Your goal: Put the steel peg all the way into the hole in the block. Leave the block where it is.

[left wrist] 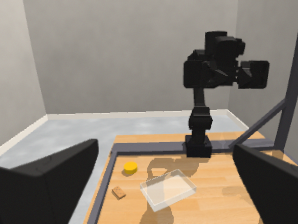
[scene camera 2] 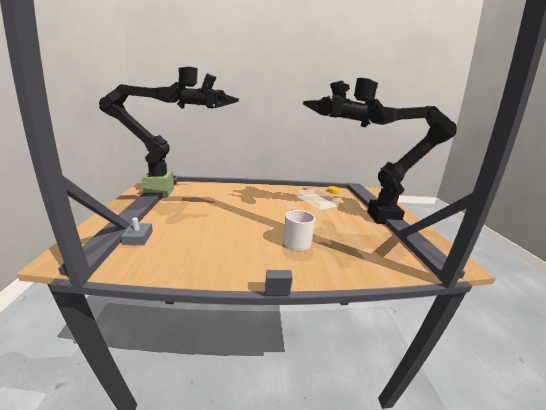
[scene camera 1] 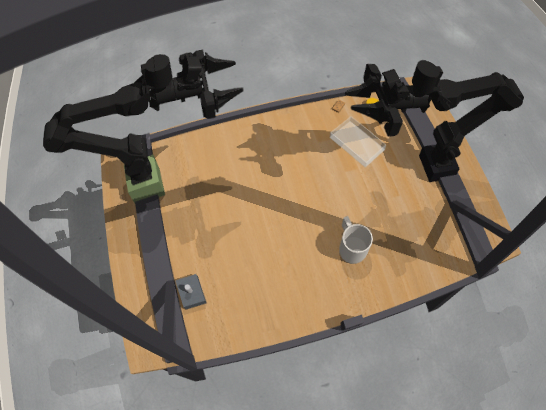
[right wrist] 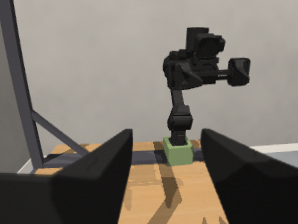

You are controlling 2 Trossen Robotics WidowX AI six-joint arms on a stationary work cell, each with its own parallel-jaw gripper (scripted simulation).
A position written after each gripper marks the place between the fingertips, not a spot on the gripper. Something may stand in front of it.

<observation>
In view: the left gripper (scene camera 1: 239, 75), the right gripper (scene camera 1: 348, 100) and a clear tray (scene camera 1: 360, 143).
The clear tray is seen too in the left wrist view (left wrist: 175, 184). The left gripper shows as well in the left wrist view (left wrist: 166, 148), in scene camera 2 (scene camera 2: 237, 100) and in the right wrist view (right wrist: 225, 81). The right gripper is seen too in the left wrist view (left wrist: 238, 79), in scene camera 2 (scene camera 2: 303, 102) and in the right wrist view (right wrist: 166, 135). The right wrist view misses the clear tray: it is out of frame.
</observation>
